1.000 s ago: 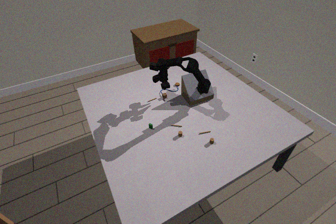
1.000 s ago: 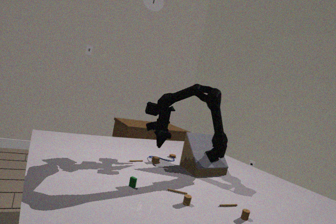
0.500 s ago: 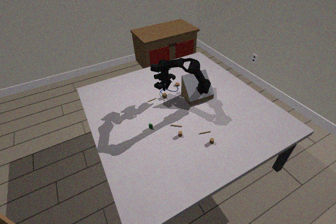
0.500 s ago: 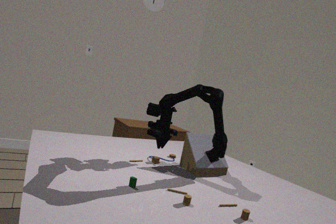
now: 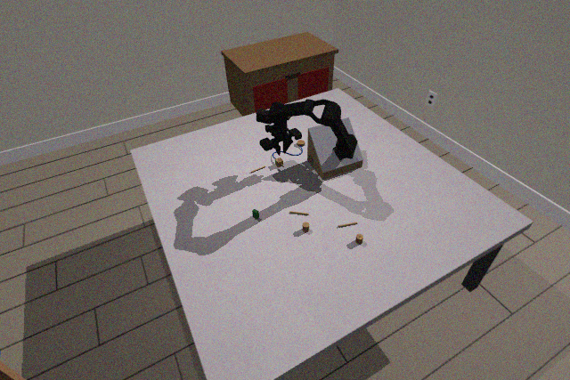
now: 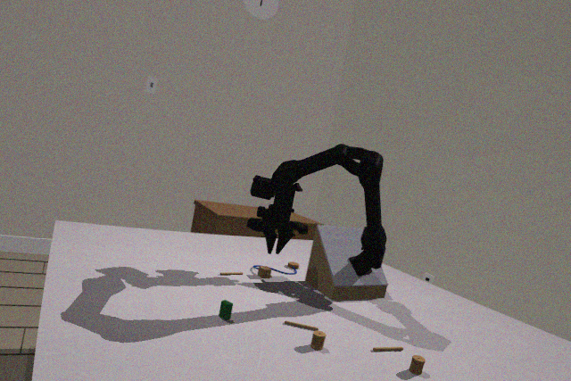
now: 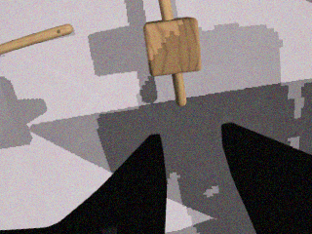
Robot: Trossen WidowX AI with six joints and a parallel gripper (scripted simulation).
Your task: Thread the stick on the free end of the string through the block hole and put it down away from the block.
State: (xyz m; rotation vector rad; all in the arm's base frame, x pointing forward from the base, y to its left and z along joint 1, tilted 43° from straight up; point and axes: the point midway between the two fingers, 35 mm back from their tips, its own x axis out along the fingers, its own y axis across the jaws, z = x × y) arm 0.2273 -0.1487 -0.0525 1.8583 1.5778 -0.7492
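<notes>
My gripper tip is 30 mm to the left of the wooden block and 70 mm above it. The rest, counted from my gripper tip: green cube 250 mm ahead, 200 mm to the left, 70 mm below; then round wooden button 180 mm behind, 110 mm to the right, 80 mm below.
</notes>
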